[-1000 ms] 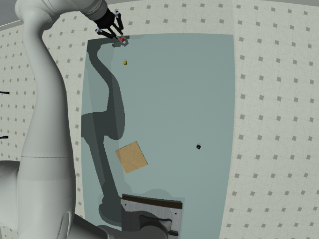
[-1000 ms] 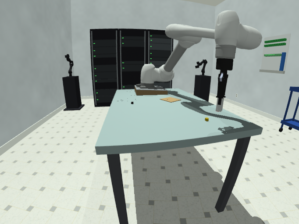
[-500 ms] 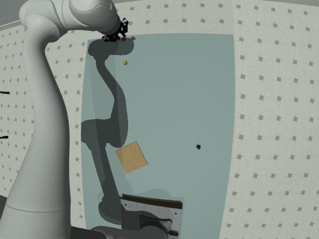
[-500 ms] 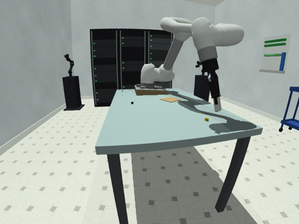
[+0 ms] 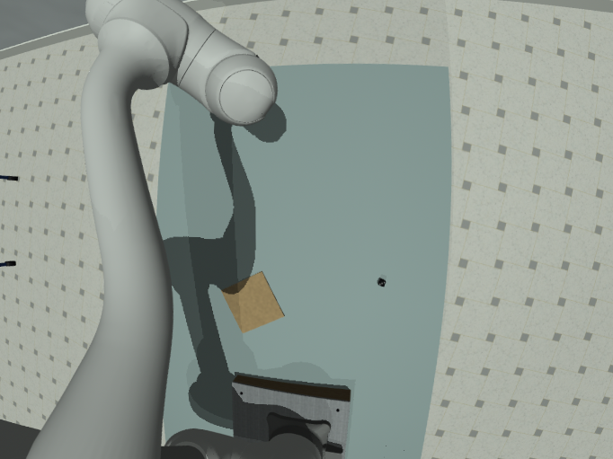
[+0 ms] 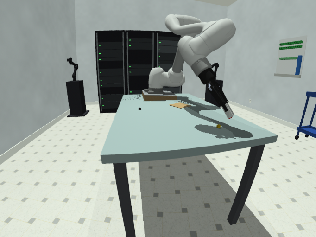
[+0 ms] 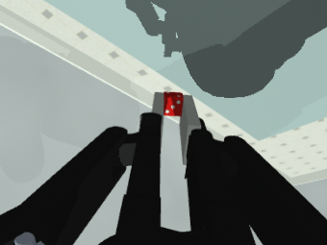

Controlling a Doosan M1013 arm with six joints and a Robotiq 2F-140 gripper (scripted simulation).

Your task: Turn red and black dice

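Now: the red die 10 mm ahead of my hand, 10 mm to the left of it and 30 mm below it. Also, from my hand: black die: 520 mm behind, 380 mm to the right, 120 mm below; tan mat: 610 mm behind, 20 mm to the right, 120 mm below; yellow die: 90 mm behind, 20 mm to the left, 120 mm below.
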